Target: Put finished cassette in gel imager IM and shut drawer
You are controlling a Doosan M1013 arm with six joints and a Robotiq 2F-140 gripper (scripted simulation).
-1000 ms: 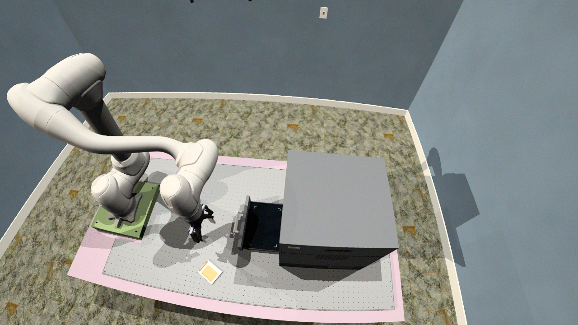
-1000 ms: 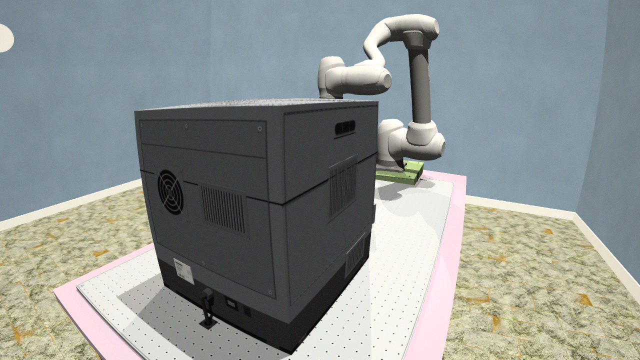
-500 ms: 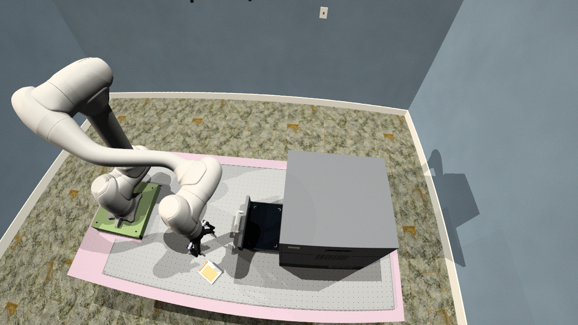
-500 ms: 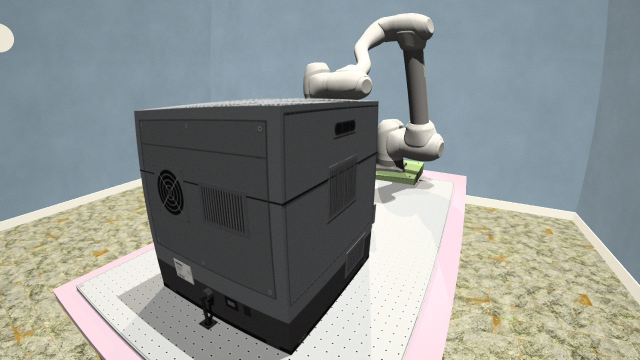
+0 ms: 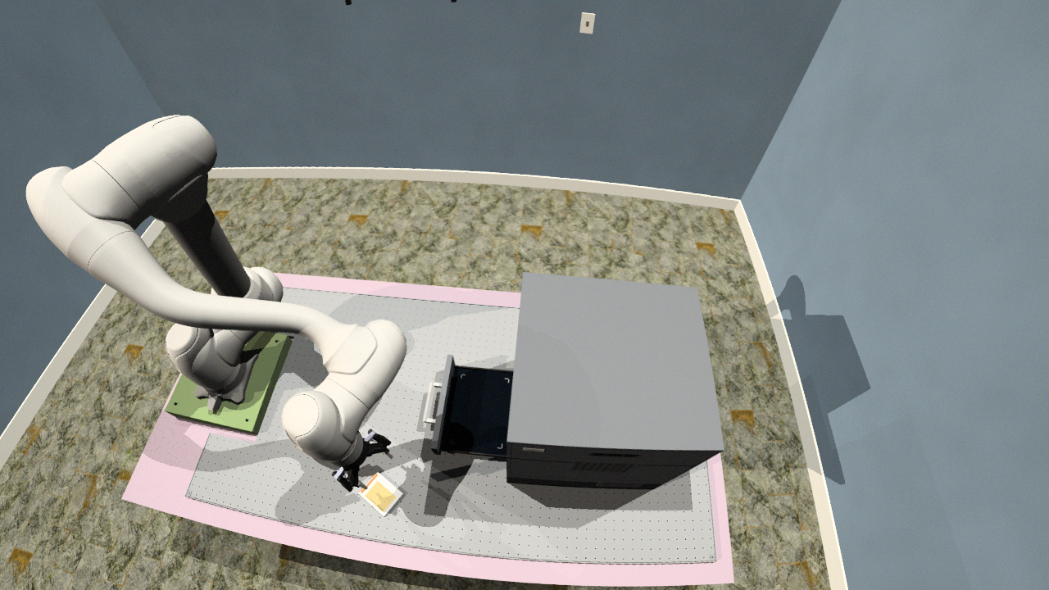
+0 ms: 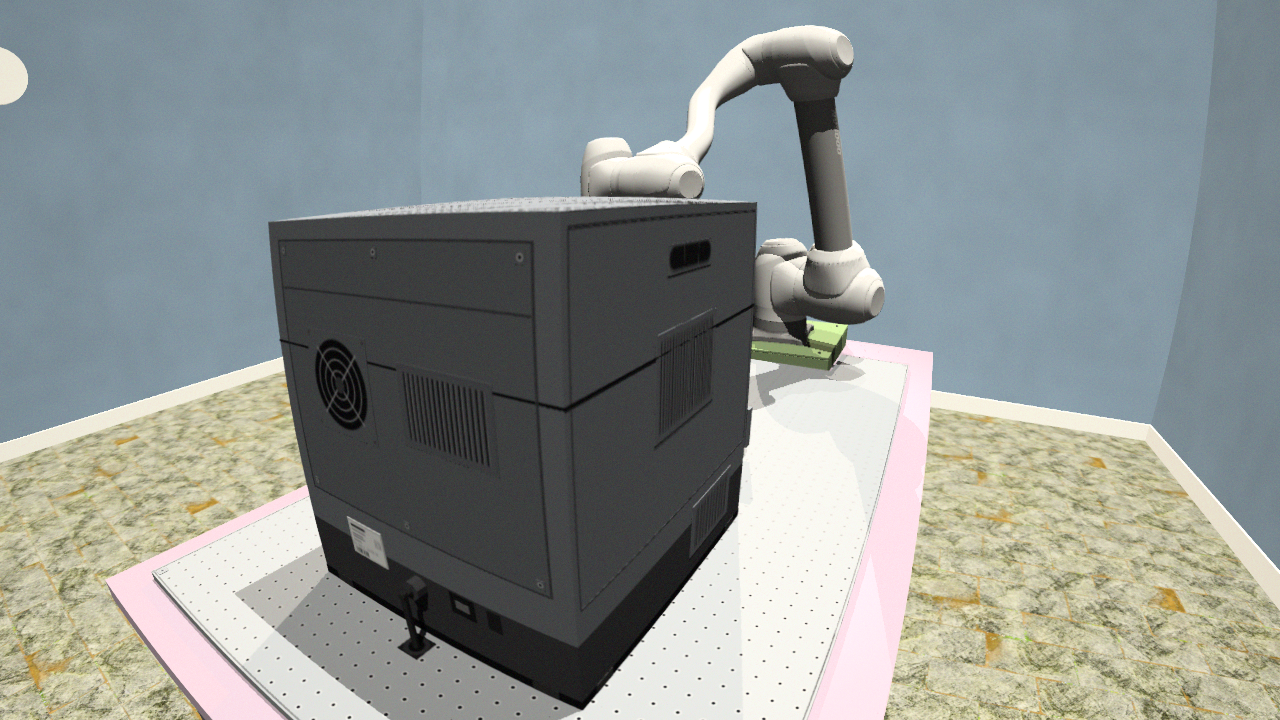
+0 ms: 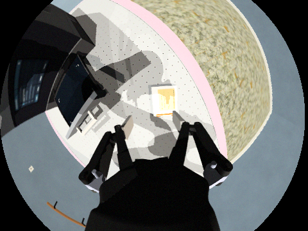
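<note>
Right now my hand is 1 cm past the cassette FINISHED, 4 cm to the left of it and 11 cm above it.
</note>
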